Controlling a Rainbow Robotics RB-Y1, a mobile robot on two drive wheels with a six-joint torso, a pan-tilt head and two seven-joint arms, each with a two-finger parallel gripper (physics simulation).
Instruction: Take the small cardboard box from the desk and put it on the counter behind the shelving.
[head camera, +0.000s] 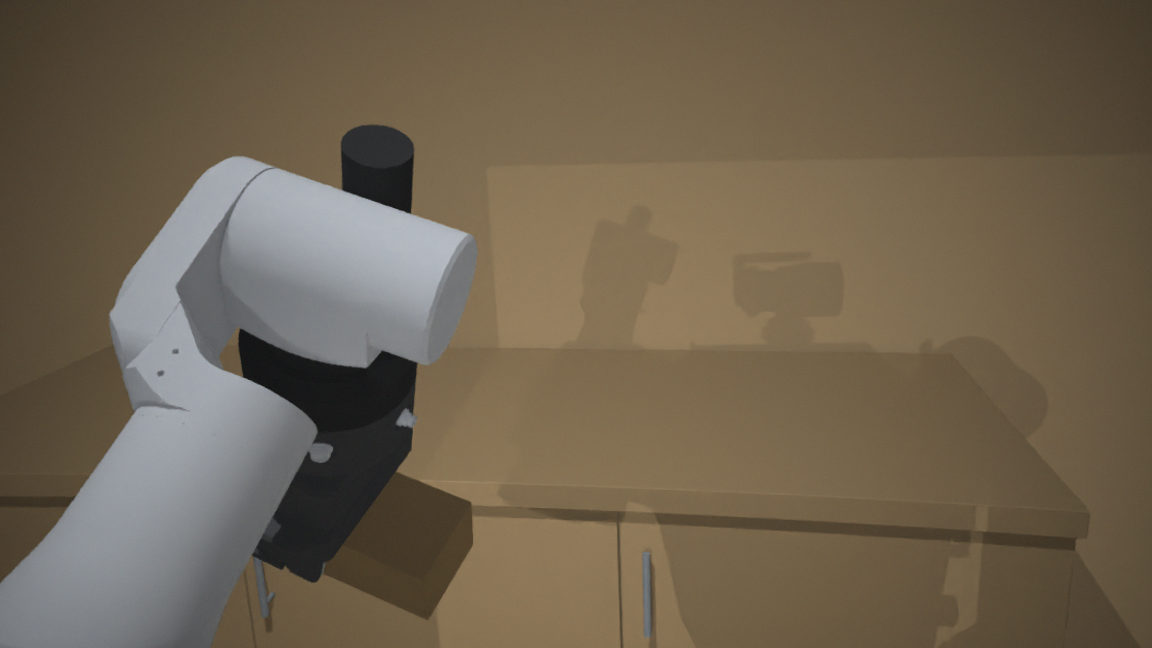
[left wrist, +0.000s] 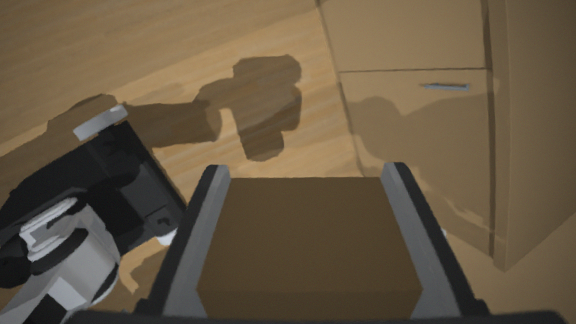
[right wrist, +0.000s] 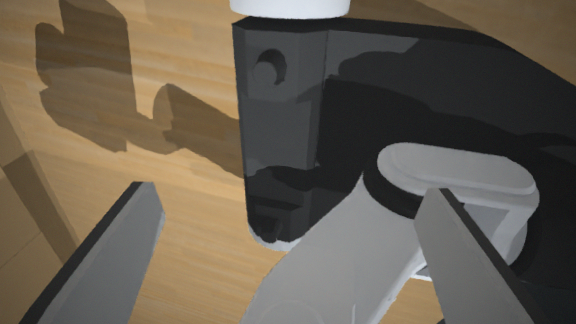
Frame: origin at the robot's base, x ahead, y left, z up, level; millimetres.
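Seen in the pictures: left gripper, fingertip midpoint: (head camera: 337, 530) (left wrist: 305, 180); right gripper, fingertip midpoint: (right wrist: 289, 203).
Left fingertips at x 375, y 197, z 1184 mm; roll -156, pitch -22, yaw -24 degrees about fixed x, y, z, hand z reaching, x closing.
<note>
A point is followed by its place in that frame.
The small cardboard box (head camera: 400, 527) @(x 332, y 140, z 1211 mm) (left wrist: 310, 235) @(x 363, y 194, z 1211 mm) is brown. My left gripper (left wrist: 305, 180) @(x 375, y 197, z 1184 mm) is shut on it, with a finger along each side in the left wrist view. In the head view the box is tilted, in front of the near edge of the counter (head camera: 725, 427) @(x 1133, y -175, z 911 mm), and the gripper's fingers are mostly hidden. The counter is a wide tan top over cabinet doors, against the wall. My right gripper (right wrist: 289, 203) @(x -101, y -234, z 542 mm) is open and empty, above the robot's base and the floor. The desk does not show in these views.
Cabinet doors (head camera: 531, 564) @(x 973, y 138, z 763 mm) (left wrist: 415, 135) @(x 934, y -222, z 571 mm) with a bar handle (head camera: 646, 594) @(x 922, y -34, z 745 mm) (left wrist: 446, 86) stand below the counter. The robot's wheeled base (left wrist: 105, 185) @(x -106, y 59, z 169 mm) (right wrist: 280, 130) @(x -10, y -56, z 191 mm) stands on the wooden floor (left wrist: 270, 30) @(x 795, y 287, z 1 mm) (right wrist: 200, 210) @(x 330, y 431, z 1 mm). Shadows of the robot fall on the wall (head camera: 805, 80) @(x 1514, y -361, z 1439 mm) and counter.
</note>
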